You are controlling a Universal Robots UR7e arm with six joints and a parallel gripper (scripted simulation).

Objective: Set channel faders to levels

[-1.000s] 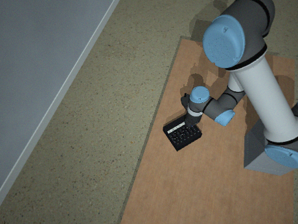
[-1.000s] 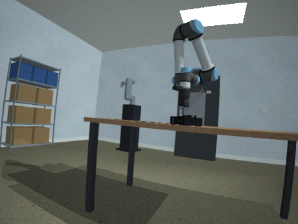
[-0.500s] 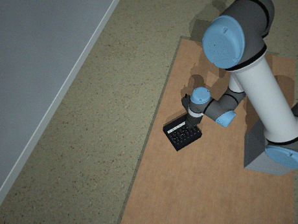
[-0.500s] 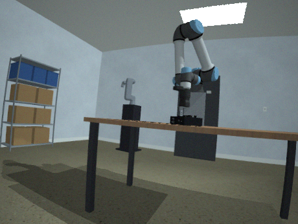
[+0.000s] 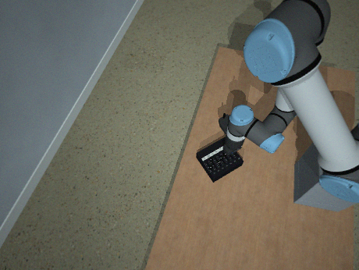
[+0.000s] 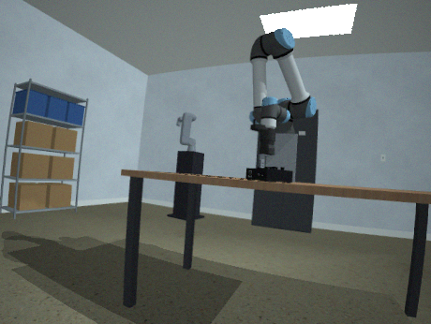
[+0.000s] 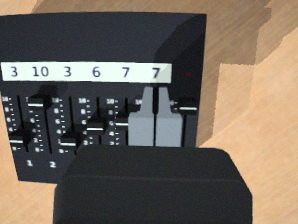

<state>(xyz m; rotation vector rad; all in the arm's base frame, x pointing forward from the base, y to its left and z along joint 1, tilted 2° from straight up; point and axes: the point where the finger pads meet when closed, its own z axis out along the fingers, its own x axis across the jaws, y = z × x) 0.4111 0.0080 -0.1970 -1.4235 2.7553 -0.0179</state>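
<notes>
The channel 6 cap is 10 mm behind my hand, 10 mm to the left of it and 10 mm below it. From my hand the other things lie so: channel 5 cap (30 mm to the left, 10 mm below); then channel 4 cap (10 mm ahead, 50 mm to the left, 10 mm below); then master cap (20 mm behind, 20 mm to the right, 10 mm below).
</notes>
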